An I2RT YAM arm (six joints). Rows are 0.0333 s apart.
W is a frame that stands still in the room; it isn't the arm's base.
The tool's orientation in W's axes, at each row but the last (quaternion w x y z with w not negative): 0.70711, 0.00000, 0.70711, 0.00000; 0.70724, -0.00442, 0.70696, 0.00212; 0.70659, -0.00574, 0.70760, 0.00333; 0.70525, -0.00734, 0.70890, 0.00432; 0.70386, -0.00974, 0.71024, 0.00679; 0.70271, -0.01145, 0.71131, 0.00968; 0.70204, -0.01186, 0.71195, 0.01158; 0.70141, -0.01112, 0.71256, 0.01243; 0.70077, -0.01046, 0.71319, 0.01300; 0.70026, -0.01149, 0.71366, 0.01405; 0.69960, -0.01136, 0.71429, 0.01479
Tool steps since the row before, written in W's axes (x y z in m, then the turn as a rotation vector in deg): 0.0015, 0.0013, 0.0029, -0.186, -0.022, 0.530; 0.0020, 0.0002, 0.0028, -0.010, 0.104, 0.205; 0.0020, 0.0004, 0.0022, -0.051, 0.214, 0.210; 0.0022, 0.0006, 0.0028, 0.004, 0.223, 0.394; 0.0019, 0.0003, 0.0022, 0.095, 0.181, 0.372; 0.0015, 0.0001, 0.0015, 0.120, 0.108, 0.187; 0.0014, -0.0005, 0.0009, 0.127, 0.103, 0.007; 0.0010, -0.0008, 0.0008, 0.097, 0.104, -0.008; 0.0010, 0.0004, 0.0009, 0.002, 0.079, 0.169; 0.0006, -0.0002, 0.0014, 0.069, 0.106, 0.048; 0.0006, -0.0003, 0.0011, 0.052, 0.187, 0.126
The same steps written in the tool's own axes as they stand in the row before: -0.0029, 0.0013, 0.0015, -0.530, -0.022, -0.186; -0.0028, 0.0002, 0.0020, -0.205, 0.103, -0.009; -0.0022, 0.0004, 0.0020, -0.211, 0.214, -0.049; -0.0028, 0.0006, 0.0022, -0.395, 0.221, 0.006; -0.0022, 0.0002, 0.0019, -0.374, 0.177, 0.096; -0.0015, 0.0001, 0.0015, -0.189, 0.104, 0.121; -0.0009, -0.0005, 0.0014, -0.009, 0.099, 0.130; -0.0008, -0.0008, 0.0010, 0.007, 0.101, 0.101; -0.0009, 0.0004, 0.0010, -0.169, 0.080, 0.002; -0.0014, -0.0002, 0.0006, -0.049, 0.104, 0.072; -0.0011, -0.0003, 0.0006, -0.126, 0.186, 0.056
